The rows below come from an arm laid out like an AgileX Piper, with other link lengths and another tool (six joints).
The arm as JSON. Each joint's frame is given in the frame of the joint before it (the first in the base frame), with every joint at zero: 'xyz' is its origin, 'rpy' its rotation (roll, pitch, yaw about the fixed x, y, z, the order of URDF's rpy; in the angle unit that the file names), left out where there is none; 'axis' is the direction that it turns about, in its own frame. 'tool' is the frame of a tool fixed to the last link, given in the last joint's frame.
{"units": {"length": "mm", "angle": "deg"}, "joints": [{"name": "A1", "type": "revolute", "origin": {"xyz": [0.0, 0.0, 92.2]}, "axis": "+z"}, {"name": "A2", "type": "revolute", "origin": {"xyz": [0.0, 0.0, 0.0]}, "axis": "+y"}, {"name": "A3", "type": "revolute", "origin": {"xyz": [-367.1, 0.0, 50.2]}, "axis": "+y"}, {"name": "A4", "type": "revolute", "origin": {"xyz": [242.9, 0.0, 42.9]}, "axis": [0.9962, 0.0, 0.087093]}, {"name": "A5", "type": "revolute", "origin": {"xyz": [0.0, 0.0, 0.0]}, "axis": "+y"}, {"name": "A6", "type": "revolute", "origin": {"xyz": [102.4, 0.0, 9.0]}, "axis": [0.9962, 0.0, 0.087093]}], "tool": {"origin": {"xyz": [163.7, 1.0, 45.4], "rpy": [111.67, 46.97, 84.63]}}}
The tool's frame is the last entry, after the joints.
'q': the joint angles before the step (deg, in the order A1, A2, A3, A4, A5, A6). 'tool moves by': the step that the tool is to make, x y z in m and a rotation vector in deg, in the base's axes. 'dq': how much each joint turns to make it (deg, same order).
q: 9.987 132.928 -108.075 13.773 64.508 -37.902
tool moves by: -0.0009 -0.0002 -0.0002 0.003 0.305 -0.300
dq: -0.001 0.004 -0.011 -0.001 0.236 0.363
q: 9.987 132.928 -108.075 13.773 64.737 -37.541
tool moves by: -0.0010 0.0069 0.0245 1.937 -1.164 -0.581
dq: -0.001 -2.261 -0.027 1.707 0.779 0.226
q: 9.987 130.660 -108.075 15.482 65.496 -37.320
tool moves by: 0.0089 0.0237 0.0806 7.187 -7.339 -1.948
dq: 0.002 -6.724 0.002 6.159 -1.814 -0.134
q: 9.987 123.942 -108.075 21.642 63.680 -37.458
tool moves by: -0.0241 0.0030 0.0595 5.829 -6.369 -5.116
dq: -0.003 -11.443 13.241 5.636 -9.941 -0.073
